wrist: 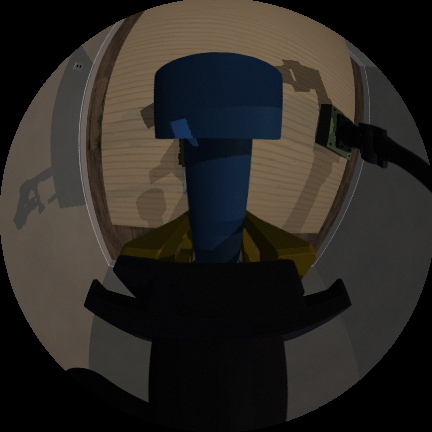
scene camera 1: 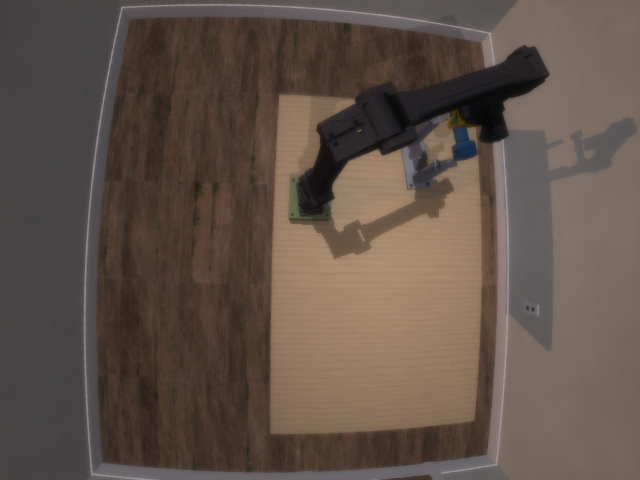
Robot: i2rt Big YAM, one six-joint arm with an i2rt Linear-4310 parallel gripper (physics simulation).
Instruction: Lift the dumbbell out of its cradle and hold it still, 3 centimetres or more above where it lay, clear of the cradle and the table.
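Pixels of known places: gripper, between the fingertips: (wrist: 216, 214) (scene camera 1: 453, 126); arm's base, origin of its link: (wrist: 343, 132) (scene camera 1: 309, 198).
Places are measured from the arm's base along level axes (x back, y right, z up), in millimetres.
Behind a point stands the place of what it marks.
The blue dumbbell (scene camera 1: 464, 149) @(z 293, x -418, y -43 mm) (wrist: 218, 100) is held by its handle between the yellow fingers of my gripper (scene camera 1: 456, 121) @(z 243, x -433, y -134 mm) (wrist: 216, 214) @(z 243, x -433, y -134 mm). My gripper is shut on it. One head and part of the handle show in both views; the other head is hidden behind the gripper and arm. The grey cradle (scene camera 1: 410, 173) @(z -46, x -410, y -79 mm) stands on the table at the upper right in the scene view, with its arms reaching right. The dumbbell appears raised above the cradle and apart from it, and its near head shows to the right of the cradle arm's end. The exact height cannot be told.
The light wooden table top (scene camera 1: 372, 335) @(z -54, x -188, y 532 mm) (wrist: 280, 185) @(z -54, x -195, y -229 mm) lies below. The arm's green base plate (scene camera 1: 310, 218) @(z -3, x 5, y 72 mm) (wrist: 325, 125) @(z -17, x -77, y -1 mm) is at the table's left side in the scene view. The room's wall (scene camera 1: 502, 258) runs close beyond the right edge. Arm shadows fall across table and floor.
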